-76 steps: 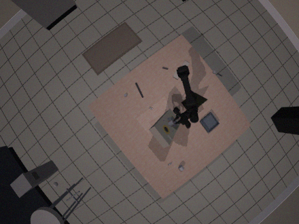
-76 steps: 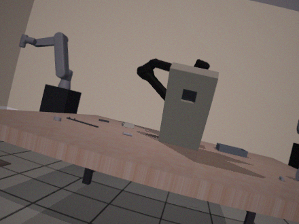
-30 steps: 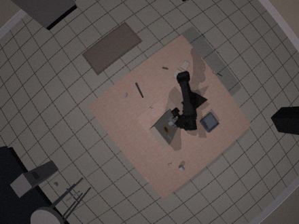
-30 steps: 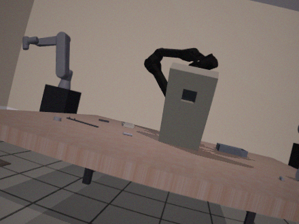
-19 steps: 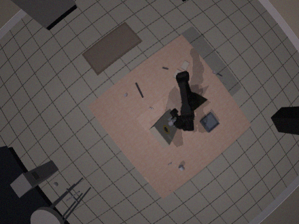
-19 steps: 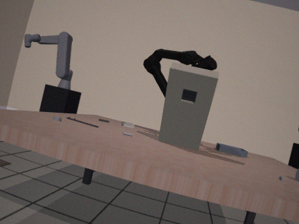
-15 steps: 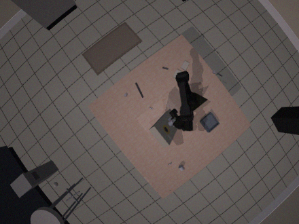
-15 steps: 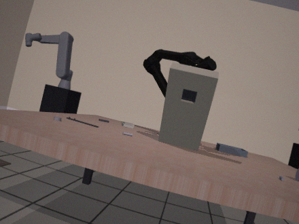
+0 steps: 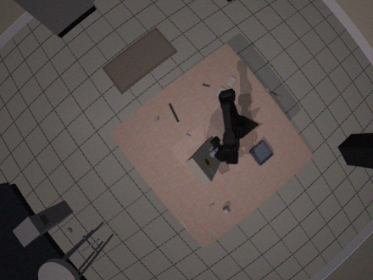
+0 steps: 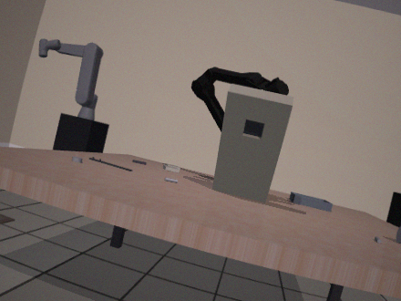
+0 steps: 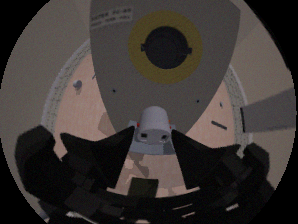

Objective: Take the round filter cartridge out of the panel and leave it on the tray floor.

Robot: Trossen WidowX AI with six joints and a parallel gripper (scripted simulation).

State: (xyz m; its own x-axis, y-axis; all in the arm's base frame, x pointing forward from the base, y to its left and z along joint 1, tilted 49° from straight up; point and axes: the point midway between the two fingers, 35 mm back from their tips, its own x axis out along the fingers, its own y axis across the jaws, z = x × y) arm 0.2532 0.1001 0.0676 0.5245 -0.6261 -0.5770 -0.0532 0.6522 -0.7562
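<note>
The grey service panel lies 50 mm ahead of my gripper tip and 20 mm below it. The rest, counted from my gripper tip: round filter cartridge (right at my gripper tip); then blue-grey tray (340 mm behind, 260 mm to the left, 170 mm below).
</note>
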